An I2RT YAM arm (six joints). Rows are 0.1 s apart.
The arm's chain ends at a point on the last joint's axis. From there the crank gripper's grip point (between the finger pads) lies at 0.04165 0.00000 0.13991 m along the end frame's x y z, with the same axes.
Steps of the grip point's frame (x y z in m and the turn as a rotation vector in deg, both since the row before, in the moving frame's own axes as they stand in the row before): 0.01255, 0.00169, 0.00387, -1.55, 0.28, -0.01; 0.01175, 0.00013, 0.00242, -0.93, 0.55, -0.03; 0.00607, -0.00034, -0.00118, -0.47, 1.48, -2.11; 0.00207, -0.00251, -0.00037, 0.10, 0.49, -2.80; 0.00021, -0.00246, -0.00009, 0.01, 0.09, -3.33; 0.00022, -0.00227, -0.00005, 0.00, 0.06, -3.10; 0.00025, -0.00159, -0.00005, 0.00, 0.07, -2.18; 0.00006, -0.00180, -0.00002, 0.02, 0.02, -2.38
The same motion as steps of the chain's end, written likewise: 0.01187, -0.00208, 0.00413, -1.55, 0.28, -0.01; 0.01041, -0.00212, 0.00284, -0.93, 0.55, -0.03; 0.00248, 0.00012, -0.00006, -0.47, 1.48, -2.11; 0.00093, -0.00020, -0.00001, 0.10, 0.49, -2.80; 0.00006, -0.00001, -0.00002, 0.01, 0.09, -3.33; 0.00013, -0.00001, -0.00001, 0.00, 0.06, -3.10; 0.00011, 0.00000, 0.00000, 0.00, 0.07, -2.18; 0.00005, -0.00002, -0.00001, 0.02, 0.02, -2.38
